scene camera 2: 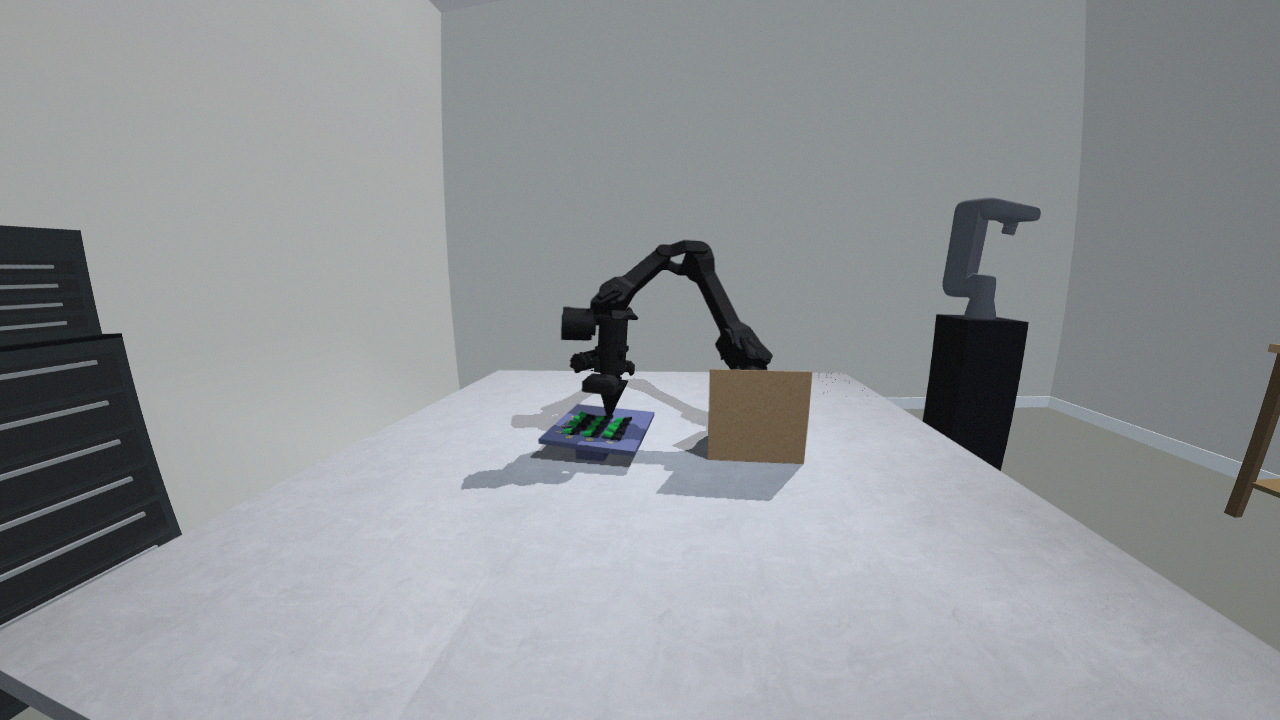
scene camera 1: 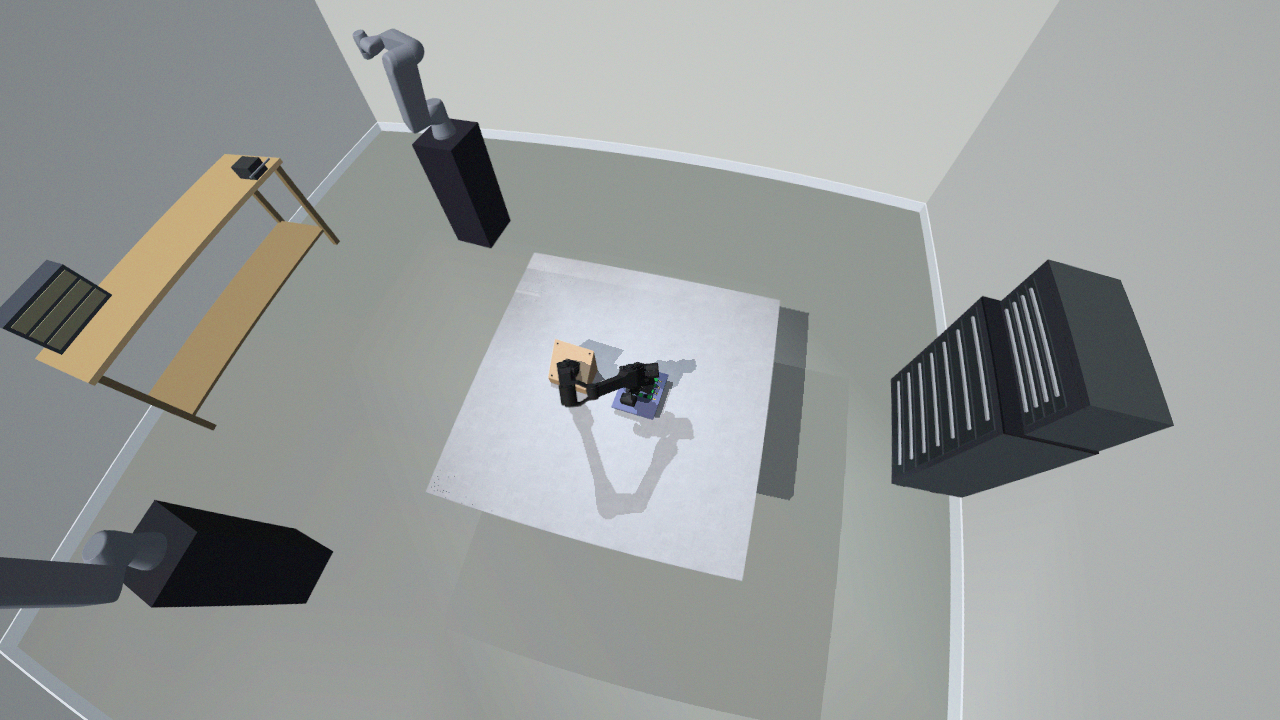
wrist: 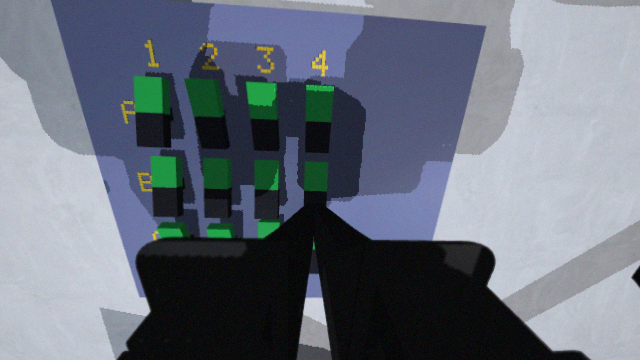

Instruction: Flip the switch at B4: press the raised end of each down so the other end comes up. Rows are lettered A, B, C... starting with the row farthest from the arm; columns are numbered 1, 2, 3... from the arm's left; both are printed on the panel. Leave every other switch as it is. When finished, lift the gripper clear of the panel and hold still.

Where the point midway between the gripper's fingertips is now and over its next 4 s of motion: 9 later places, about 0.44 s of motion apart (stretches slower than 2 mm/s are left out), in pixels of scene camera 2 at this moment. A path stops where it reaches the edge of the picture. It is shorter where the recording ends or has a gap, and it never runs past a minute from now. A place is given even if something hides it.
My gripper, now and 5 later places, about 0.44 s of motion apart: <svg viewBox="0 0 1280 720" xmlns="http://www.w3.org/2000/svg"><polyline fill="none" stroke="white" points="609,415 609,416 609,416 609,417 605,392 600,390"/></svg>
